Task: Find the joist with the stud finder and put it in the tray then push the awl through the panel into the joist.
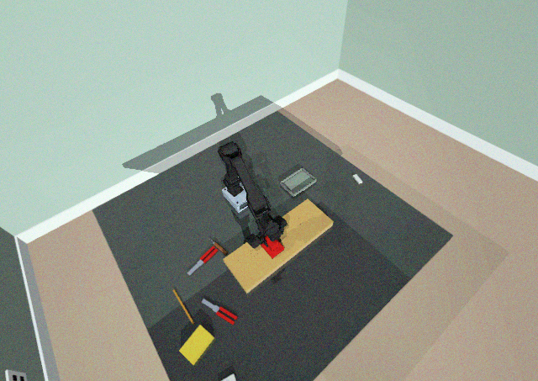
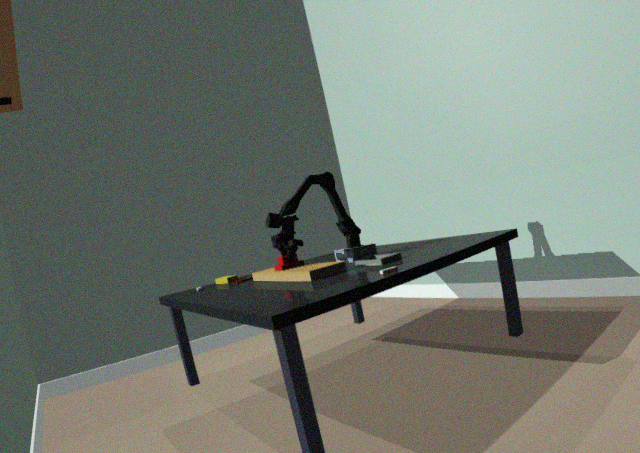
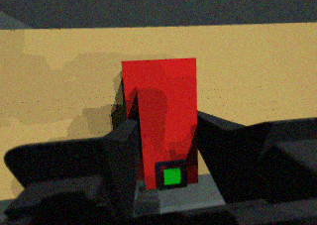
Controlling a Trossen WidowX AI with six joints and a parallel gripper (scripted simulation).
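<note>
My gripper tip is 4 cm past the indicator window and 3 cm below it. Round my gripper tip: brown-handled awl 21 cm behind, 17 cm to the right, 6 cm below; then grey tray 19 cm behind, 38 cm to the left, 5 cm below; then red stud finder 2 cm behind, 2 cm above.
</note>
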